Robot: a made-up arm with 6 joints.
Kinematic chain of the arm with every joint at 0, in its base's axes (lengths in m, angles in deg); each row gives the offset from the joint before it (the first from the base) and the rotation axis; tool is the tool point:
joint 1: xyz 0 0 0.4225 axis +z
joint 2: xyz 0.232 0 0 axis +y
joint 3: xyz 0 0 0.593 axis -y
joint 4: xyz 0 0 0.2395 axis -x
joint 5: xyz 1.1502 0 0 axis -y
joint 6: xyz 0.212 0 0 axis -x
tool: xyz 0 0 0
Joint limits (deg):
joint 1: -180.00..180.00
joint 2: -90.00..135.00
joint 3: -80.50..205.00
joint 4: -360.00..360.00
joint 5: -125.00..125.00
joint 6: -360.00..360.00
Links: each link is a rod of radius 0.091 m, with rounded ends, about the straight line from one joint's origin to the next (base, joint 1, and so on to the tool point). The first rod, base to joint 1, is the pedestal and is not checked.
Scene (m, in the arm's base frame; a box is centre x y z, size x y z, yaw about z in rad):
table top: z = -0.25
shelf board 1: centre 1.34 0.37 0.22 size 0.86 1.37 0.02 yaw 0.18
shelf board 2: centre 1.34 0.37 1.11 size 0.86 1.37 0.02 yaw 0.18
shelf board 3: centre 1.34 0.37 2 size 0.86 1.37 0.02 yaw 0.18
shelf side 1: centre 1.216 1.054 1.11 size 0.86 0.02 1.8 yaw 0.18
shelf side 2: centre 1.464 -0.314 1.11 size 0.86 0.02 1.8 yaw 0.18
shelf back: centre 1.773 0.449 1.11 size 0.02 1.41 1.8 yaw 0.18
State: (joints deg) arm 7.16 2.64 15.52 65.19 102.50 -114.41
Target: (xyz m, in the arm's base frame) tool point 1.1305 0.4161 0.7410
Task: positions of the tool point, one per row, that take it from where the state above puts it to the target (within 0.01 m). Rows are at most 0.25 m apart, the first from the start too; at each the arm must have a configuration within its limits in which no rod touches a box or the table.
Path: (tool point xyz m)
1: 0.9993 0.3027 1.6289
2: 0.7766 0.2626 1.6271
3: 0.5735 0.2245 1.5792
4: 0.5826 0.2512 1.3942
5: 0.5902 0.2760 1.1896
6: 0.5966 0.2990 0.9703
7: 0.6026 0.3200 0.7411
8: 0.6854 0.3397 0.8001
9: 0.8095 0.3647 0.8291
10: 0.9632 0.3916 0.8130
11: 1.1305 0.4160 0.7409

